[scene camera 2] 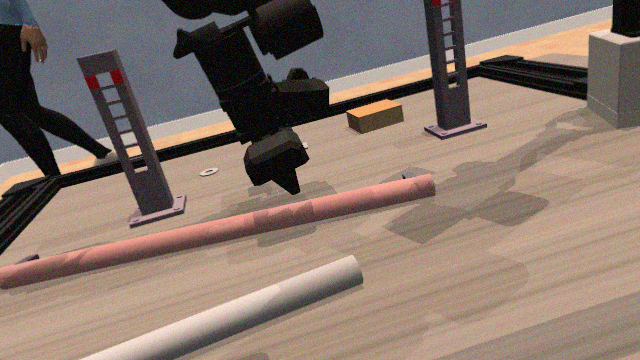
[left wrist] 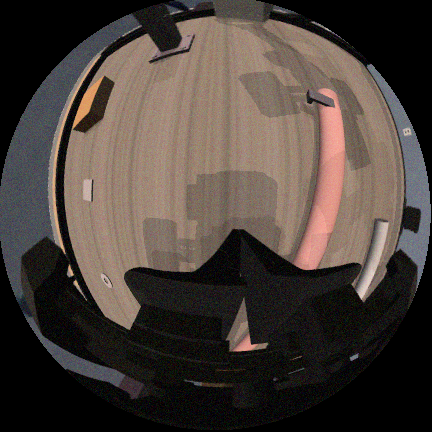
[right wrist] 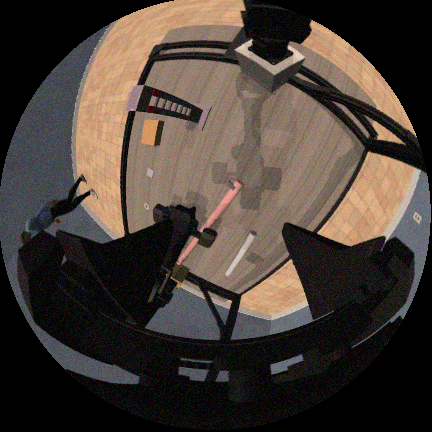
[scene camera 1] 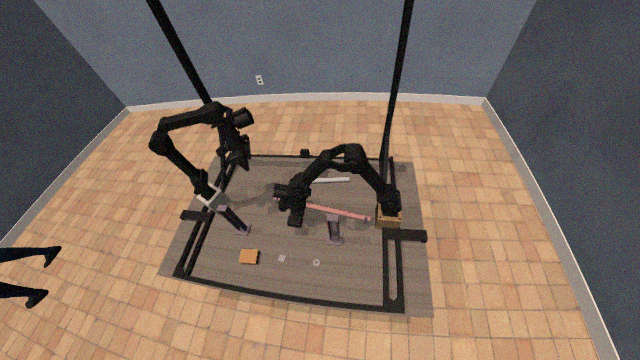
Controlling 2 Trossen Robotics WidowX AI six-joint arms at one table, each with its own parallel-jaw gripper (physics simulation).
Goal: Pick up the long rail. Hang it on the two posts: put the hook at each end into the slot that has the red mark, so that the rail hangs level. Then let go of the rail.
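Seen in the pictures: left gripper, fingertip midpoint: (scene camera 2: 296, 192) (left wrist: 236, 234) (right wrist: 194, 207) (scene camera 1: 298, 216); right gripper, fingertip midpoint: (right wrist: 229, 227) (scene camera 1: 249, 164); left arm's base at its link origin: (right wrist: 170, 281) (scene camera 1: 389, 209); right arm's base at its link origin: (right wrist: 270, 50) (scene camera 1: 208, 193).
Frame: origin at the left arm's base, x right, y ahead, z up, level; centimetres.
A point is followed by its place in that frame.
The long pink rail (scene camera 1: 340, 212) @[x 0.0, y 21.1, z -7.1 cm] (scene camera 2: 200, 232) @[x 2.7, y 29.6, z -7.3 cm] (left wrist: 330, 165) @[x 3.1, y 46.9, z -7.2 cm] (right wrist: 217, 212) @[x 3.7, y 44.4, z -6.9 cm] lies on the table. A dark hook (left wrist: 320, 98) @[x 3.1, y 53.2, z -7.1 cm] shows at its far end in the left wrist view. Two upright slotted posts stand apart: one post (scene camera 1: 334, 230) @[x -10.7, y 22.4, z -2.9 cm] (scene camera 2: 152, 192) @[x -10.6, y 22.7, z -5.9 cm] close to the rail, the other post (scene camera 1: 232, 220) @[x -13.4, y 68.2, z -0.4 cm] (scene camera 2: 452, 110) @[x -12.2, y 66.0, z -6.1 cm] (left wrist: 160, 30) (right wrist: 197, 115) @[x -12.2, y 66.6, z -7.2 cm] farther off; red marks show near their tops. My left gripper (scene camera 1: 295, 220) @[x -3.6, y 40.9, z -8.4 cm] (scene camera 2: 292, 187) @[x -3.6, y 40.9, z -8.4 cm] (left wrist: 236, 234) @[x -3.6, y 40.9, z -8.4 cm] is shut and empty, above the table beside the rail. My right gripper (scene camera 1: 243, 162) @[x 5.3, y 59.4, z 17.1 cm] (right wrist: 229, 227) @[x 5.3, y 59.4, z 17.1 cm] is open and empty, high above the table.
A white rod (scene camera 1: 332, 180) @[x 17.8, y 27.2, z -7.4 cm] (scene camera 2: 240, 310) @[x 18.7, y 33.8, z -7.2 cm] (right wrist: 241, 252) @[x 17.5, y 35.0, z -6.9 cm] lies on the rail's other side from the posts. An orange block (scene camera 1: 249, 256) @[x -26.3, y 57.4, z -6.4 cm] (scene camera 2: 375, 117) @[x -23.0, y 57.4, z -7.3 cm] (left wrist: 90, 107) @[x -22.7, y 55.2, z -6.6 cm], a pale square (scene camera 1: 282, 258) @[x -24.1, y 43.5, z -9.1 cm] (left wrist: 88, 190) @[x -23.3, y 43.6, z -9.1 cm] and a white ring lie past the posts. A black frame borders the table.
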